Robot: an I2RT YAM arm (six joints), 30 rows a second.
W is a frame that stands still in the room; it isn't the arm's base.
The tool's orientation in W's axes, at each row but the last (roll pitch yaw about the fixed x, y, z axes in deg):
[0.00, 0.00, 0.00]
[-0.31, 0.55, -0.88]
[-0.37, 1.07, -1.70]
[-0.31, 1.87, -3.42]
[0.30, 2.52, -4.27]
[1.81, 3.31, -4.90]
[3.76, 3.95, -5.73]
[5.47, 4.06, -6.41]
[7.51, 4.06, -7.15]
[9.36, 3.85, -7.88]
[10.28, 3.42, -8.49]
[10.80, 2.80, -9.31]
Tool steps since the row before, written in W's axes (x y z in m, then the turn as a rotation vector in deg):
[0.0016, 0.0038, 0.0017, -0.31, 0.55, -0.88]
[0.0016, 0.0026, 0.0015, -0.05, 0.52, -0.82]
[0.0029, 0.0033, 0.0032, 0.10, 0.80, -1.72]
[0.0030, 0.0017, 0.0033, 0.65, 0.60, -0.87]
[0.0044, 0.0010, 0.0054, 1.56, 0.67, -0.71]
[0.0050, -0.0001, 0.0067, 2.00, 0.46, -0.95]
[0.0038, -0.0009, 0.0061, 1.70, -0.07, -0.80]
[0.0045, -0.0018, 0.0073, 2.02, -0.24, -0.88]
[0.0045, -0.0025, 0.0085, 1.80, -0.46, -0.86]
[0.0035, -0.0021, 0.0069, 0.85, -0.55, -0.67]
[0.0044, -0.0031, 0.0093, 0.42, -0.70, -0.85]
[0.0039, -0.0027, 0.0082, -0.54, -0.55, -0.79]
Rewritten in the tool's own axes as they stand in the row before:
[0.0016, 0.0038, 0.0017, -0.31, 0.55, -0.88]
[0.0015, 0.0026, 0.0015, -0.05, 0.52, -0.82]
[0.0027, 0.0034, 0.0033, 0.11, 0.81, -1.71]
[0.0028, 0.0019, 0.0034, 0.64, 0.64, -0.85]
[0.0041, 0.0014, 0.0056, 1.54, 0.78, -0.65]
[0.0046, 0.0005, 0.0070, 2.00, 0.60, -0.86]
[0.0034, -0.0001, 0.0064, 1.75, 0.06, -0.69]
[0.0041, -0.0006, 0.0077, 2.09, -0.08, -0.73]
[0.0042, -0.0008, 0.0090, 1.90, -0.33, -0.69]
[0.0033, -0.0004, 0.0073, 0.96, -0.52, -0.53]
[0.0042, -0.0007, 0.0098, 0.57, -0.77, -0.69]
[0.0039, -0.0004, 0.0086, -0.40, -0.77, -0.68]

